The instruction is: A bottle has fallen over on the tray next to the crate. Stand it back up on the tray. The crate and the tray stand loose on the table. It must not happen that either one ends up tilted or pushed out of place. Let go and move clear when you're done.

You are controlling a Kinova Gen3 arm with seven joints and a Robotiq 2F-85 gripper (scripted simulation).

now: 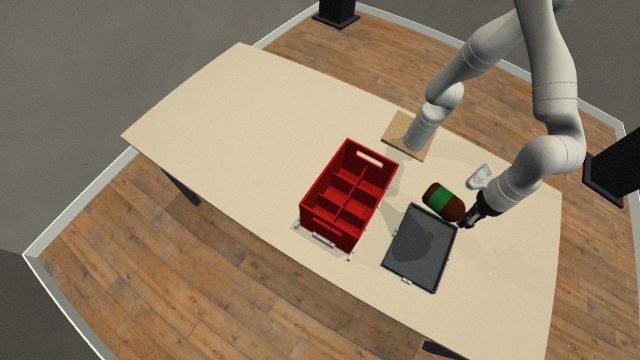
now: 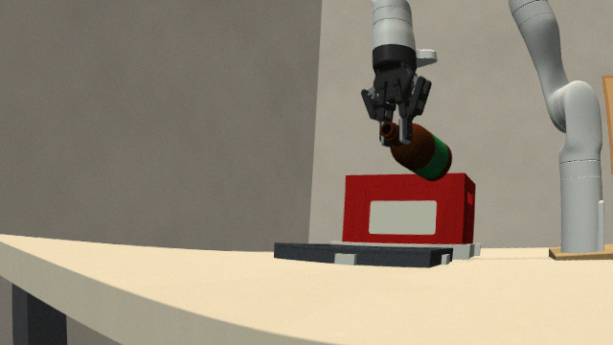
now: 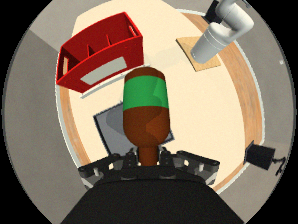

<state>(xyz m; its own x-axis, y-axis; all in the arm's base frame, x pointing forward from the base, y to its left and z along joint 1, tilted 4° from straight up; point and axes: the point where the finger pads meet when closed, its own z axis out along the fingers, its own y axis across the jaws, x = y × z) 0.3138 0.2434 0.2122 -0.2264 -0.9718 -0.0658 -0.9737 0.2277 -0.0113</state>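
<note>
My gripper is now 50 mm to the left of the brown bottle, 10 mm past it and 10 mm above it. Also, from my hand: dark grey tray: 190 mm below, 50 mm ahead, 30 mm to the right; then red crate: 320 mm to the right, 120 mm below, 90 mm ahead.
</note>
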